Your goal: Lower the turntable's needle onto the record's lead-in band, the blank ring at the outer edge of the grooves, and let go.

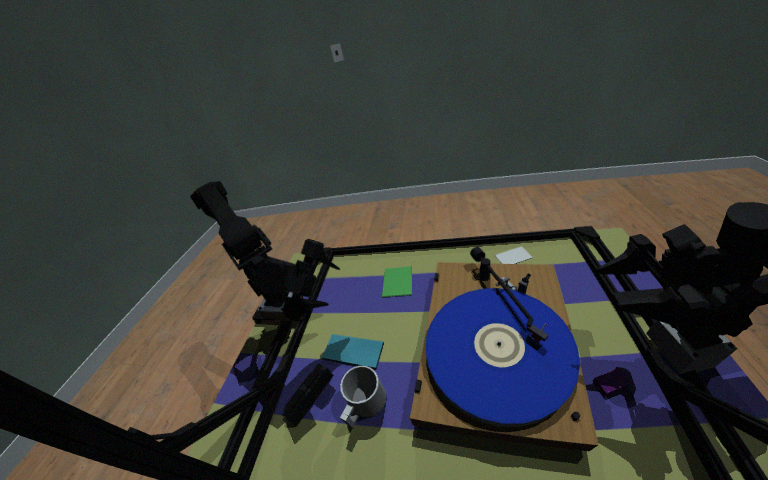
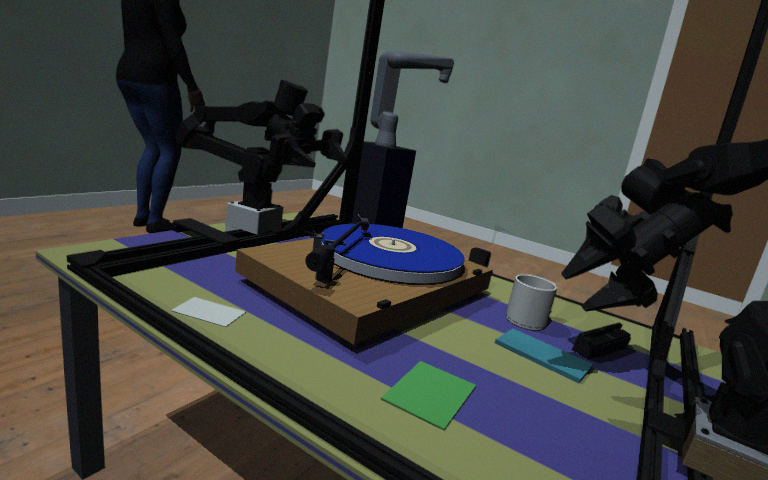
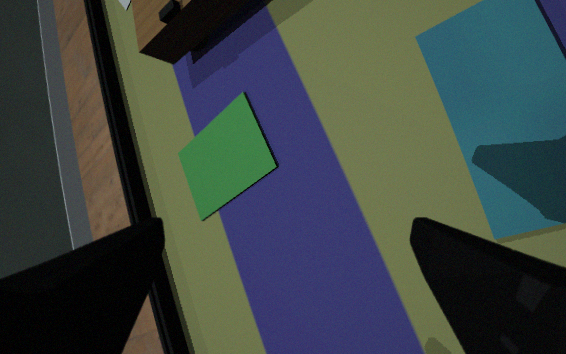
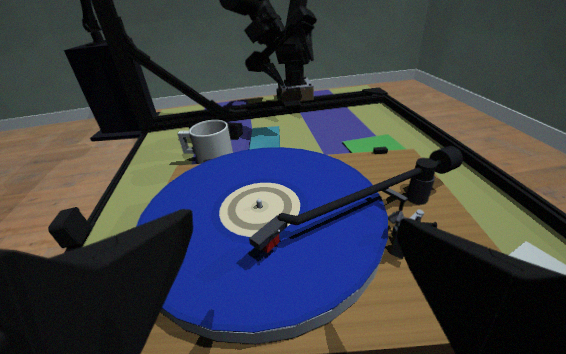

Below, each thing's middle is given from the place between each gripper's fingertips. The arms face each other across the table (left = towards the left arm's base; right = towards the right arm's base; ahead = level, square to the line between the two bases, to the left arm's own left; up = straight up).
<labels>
Right now my right hand is 16 cm to the right of the tonearm [image 4: 428, 166], 11 cm above it and 9 cm short of it. Also, from my right hand: black block [image 2: 602, 341] (58 cm to the left, 21 cm below, 20 cm behind); blue record [image 1: 522, 380] (17 cm to the left, 14 cm below, 4 cm behind); wooden turntable [image 2: 357, 301] (17 cm to the left, 16 cm below, 1 cm ahead).
I see the black block 220 mm behind my left hand, 20 mm to the left of it and 130 mm below it. Also, from my left hand: tonearm 70 mm ahead, 400 mm to the right, 40 mm below; then blue record 70 mm behind, 390 mm to the right, 60 mm below; then wooden turntable 10 mm behind, 390 mm to the right, 80 mm below.
</labels>
